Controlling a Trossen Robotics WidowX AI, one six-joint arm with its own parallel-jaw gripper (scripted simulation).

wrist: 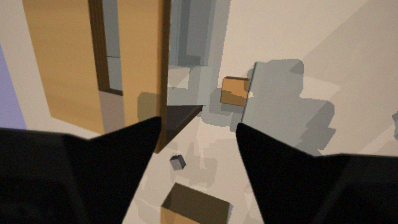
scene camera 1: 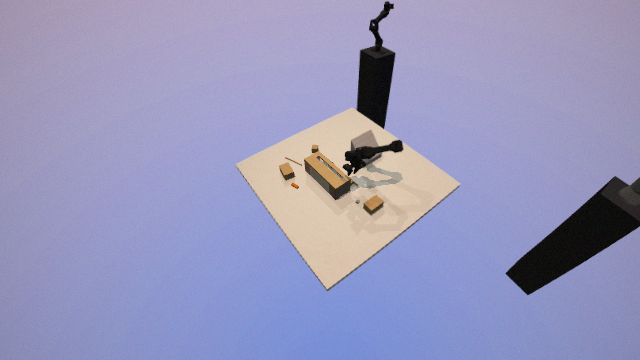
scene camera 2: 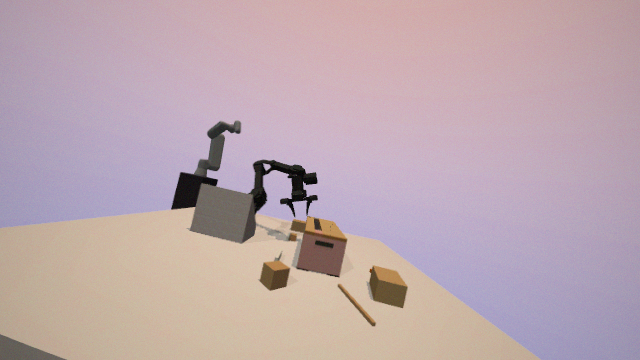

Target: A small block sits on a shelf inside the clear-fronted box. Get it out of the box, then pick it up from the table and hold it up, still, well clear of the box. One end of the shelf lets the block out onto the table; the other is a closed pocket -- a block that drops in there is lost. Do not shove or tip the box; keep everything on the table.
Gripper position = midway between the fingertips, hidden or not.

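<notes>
My gripper (wrist: pixel 199 125) is visible, as is a brown cube (wrist: pixel 234 91). A long wooden box (scene camera 2: pixel 323 245), (wrist: pixel 102 73), (scene camera 1: pixel 321 168) is present, together with a brown box (scene camera 2: pixel 387 287).
</notes>
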